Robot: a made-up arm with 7 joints. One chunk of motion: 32 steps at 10 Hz.
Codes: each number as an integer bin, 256 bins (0 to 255) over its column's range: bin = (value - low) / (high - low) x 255, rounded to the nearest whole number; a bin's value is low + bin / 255 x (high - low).
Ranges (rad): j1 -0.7..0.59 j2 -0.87..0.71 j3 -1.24..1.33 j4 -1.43..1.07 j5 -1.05..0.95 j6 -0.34..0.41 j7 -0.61..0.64
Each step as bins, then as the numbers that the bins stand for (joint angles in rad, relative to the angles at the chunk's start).
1 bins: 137 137 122 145 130 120 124
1 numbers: -0.0069 -0.0211 -0.0104 -0.0084 -0.0304 0.0129 -0.0022
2 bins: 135 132 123 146 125 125 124
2 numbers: -0.0171 -0.0521 -0.0004 0.0014 -0.0696 0.0276 -0.0022
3 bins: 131 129 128 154 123 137 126
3 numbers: -0.0373 -0.0707 0.0500 0.0798 -0.0853 0.0629 0.0076
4 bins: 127 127 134 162 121 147 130
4 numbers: -0.0575 -0.0831 0.1105 0.1582 -0.1010 0.0924 0.0273
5 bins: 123 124 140 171 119 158 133
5 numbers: -0.0778 -0.1017 0.1710 0.2465 -0.1167 0.1247 0.0420
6 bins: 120 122 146 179 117 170 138
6 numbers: -0.0929 -0.1141 0.2315 0.3249 -0.1324 0.1600 0.0665
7 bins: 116 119 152 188 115 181 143
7 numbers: -0.1132 -0.1327 0.2919 0.4131 -0.1480 0.1924 0.0910
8 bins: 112 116 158 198 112 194 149
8 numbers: -0.1334 -0.1513 0.3524 0.5112 -0.1716 0.2306 0.1204
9 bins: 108 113 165 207 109 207 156
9 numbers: -0.1536 -0.1698 0.4229 0.5994 -0.1951 0.2688 0.1547
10 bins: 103 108 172 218 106 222 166
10 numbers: -0.1789 -0.2008 0.4935 0.7073 -0.2186 0.3129 0.2037
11 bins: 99 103 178 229 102 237 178
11 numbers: -0.1992 -0.2318 0.5540 0.8151 -0.2500 0.3571 0.2625
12 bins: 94 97 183 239 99 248 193
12 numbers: -0.2245 -0.2690 0.6044 0.9131 -0.2735 0.3894 0.3361
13 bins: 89 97 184 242 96 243 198
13 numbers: -0.2498 -0.2690 0.6144 0.9425 -0.2971 0.3747 0.3606
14 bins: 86 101 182 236 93 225 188
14 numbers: -0.2649 -0.2442 0.5943 0.8837 -0.3206 0.3218 0.3116
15 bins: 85 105 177 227 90 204 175
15 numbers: -0.2700 -0.2194 0.5439 0.7955 -0.3441 0.2600 0.2478
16 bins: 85 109 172 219 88 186 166
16 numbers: -0.2700 -0.1946 0.4935 0.7171 -0.3598 0.2071 0.2037
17 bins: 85 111 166 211 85 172 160
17 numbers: -0.2700 -0.1822 0.4330 0.6386 -0.3833 0.1659 0.1743
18 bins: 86 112 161 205 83 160 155
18 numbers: -0.2649 -0.1760 0.3826 0.5798 -0.3990 0.1306 0.1498
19 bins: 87 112 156 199 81 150 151
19 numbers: -0.2599 -0.1760 0.3322 0.5210 -0.4147 0.1012 0.1302
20 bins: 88 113 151 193 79 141 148
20 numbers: -0.2548 -0.1698 0.2818 0.4622 -0.4304 0.0747 0.1155
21 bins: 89 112 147 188 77 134 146
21 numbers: -0.2498 -0.1760 0.2415 0.4131 -0.4461 0.0541 0.1057
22 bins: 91 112 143 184 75 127 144
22 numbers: -0.2396 -0.1760 0.2012 0.3739 -0.4618 0.0335 0.0959
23 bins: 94 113 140 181 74 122 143
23 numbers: -0.2245 -0.1698 0.1710 0.3445 -0.4696 0.0188 0.0910
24 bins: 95 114 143 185 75 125 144
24 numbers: -0.2194 -0.1636 0.2012 0.3837 -0.4618 0.0276 0.0959
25 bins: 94 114 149 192 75 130 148
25 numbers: -0.2245 -0.1636 0.2617 0.4524 -0.4618 0.0424 0.1155
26 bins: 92 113 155 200 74 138 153
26 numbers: -0.2346 -0.1698 0.3222 0.5308 -0.4696 0.0659 0.1400
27 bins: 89 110 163 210 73 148 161
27 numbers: -0.2498 -0.1884 0.4028 0.6288 -0.4775 0.0953 0.1792
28 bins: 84 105 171 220 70 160 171
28 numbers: -0.2751 -0.2194 0.4834 0.7269 -0.5010 0.1306 0.2282
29 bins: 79 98 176 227 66 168 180
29 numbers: -0.3004 -0.2628 0.5338 0.7955 -0.5324 0.1541 0.2724
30 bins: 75 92 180 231 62 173 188
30 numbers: -0.3206 -0.3000 0.5741 0.8347 -0.5637 0.1688 0.3116
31 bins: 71 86 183 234 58 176 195
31 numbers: -0.3408 -0.3371 0.6044 0.8641 -0.5951 0.1776 0.3459
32 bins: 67 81 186 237 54 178 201
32 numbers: -0.3611 -0.3681 0.6346 0.8935 -0.6265 0.1835 0.3753
